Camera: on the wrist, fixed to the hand. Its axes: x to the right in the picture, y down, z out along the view.
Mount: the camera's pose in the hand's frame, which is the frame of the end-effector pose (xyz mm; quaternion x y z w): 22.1 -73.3 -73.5 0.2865 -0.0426 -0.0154 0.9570
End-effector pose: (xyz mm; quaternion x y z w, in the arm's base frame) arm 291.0 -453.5 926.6 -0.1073 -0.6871 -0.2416 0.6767
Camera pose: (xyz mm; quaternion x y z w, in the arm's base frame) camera 319.4 -555.6 932.2 0.0915 -0.7573 -0.0402 0.6454
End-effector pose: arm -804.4 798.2 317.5 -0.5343 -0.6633 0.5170 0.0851
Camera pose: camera -810.2 867.3 397.9 -0.4547 -0.4985 0.7063 0.2142
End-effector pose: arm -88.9 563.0 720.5 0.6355 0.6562 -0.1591 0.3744
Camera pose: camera -178.1 618.7 734.8 0.6986 0.5763 -0.3731 0.2017
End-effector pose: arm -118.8 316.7 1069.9 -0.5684 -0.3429 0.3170 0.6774
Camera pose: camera -42.8 283.0 1135.9 -0.3311 -0.2749 0.4154 0.8014
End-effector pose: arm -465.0 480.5 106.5 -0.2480 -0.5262 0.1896 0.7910
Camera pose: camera -385.8 419.7 142.4 0.0055 -0.4868 0.3306 0.8085
